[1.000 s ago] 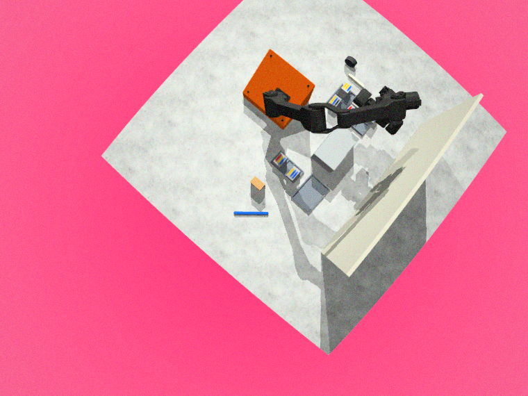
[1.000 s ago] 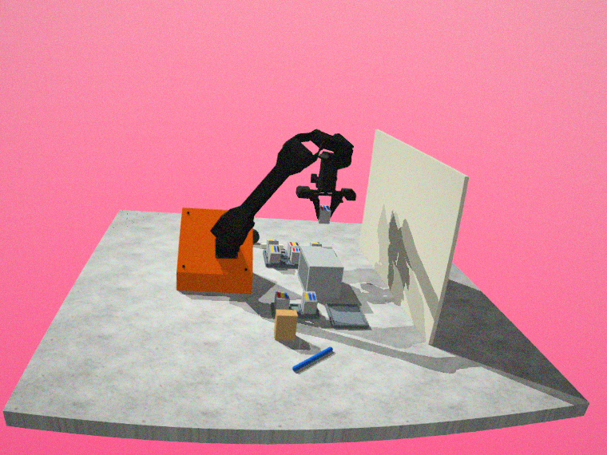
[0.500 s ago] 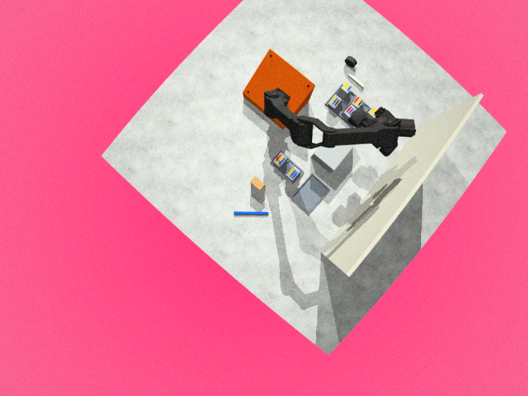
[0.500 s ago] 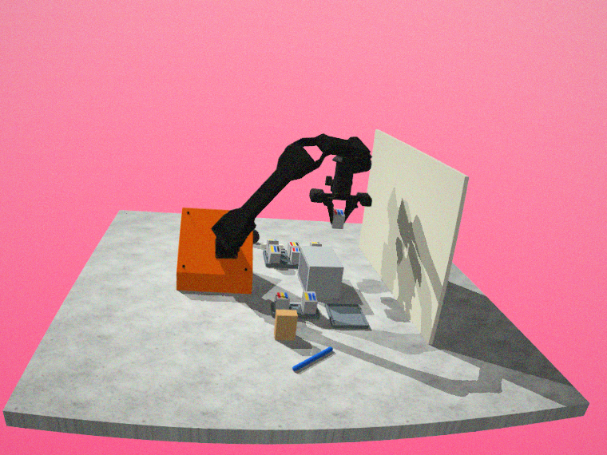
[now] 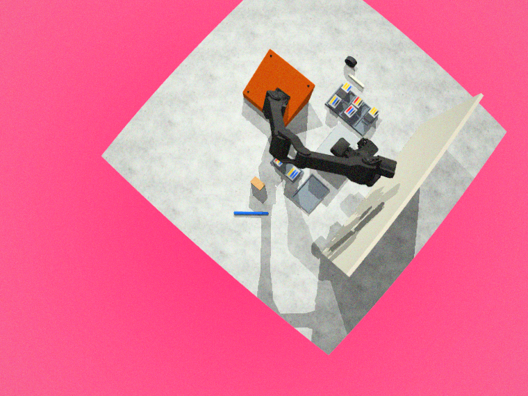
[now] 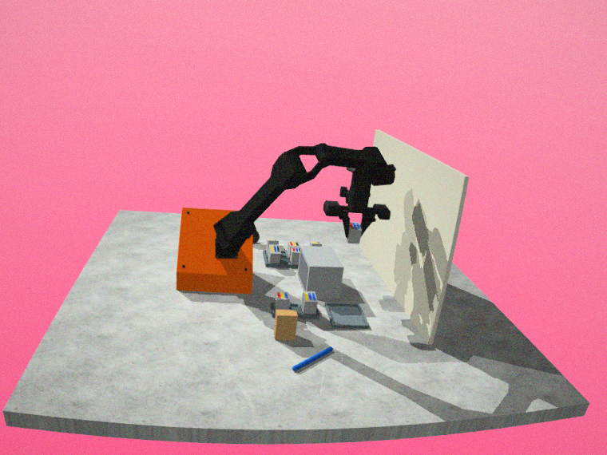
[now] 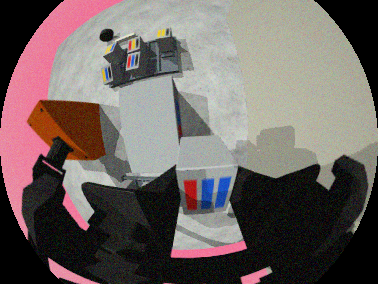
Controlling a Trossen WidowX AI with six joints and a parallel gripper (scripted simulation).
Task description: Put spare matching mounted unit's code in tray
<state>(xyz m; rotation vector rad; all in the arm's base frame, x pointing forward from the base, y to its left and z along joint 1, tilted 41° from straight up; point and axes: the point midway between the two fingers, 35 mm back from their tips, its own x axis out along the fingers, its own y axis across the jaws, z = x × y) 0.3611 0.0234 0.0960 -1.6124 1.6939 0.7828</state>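
Now: gripper tip 170 mm above the flat grey tray, 160 mm to the left of it and 40 mm past it. From my gripper tip the other things lie so: tall beige panel: 160 mm ahead, 50 mm above, 40 mm to the left; then mounted unit: 120 mm below, 80 mm behind, 50 mm to the left; then tan block: 260 mm to the right, 220 mm behind, 140 mm below.
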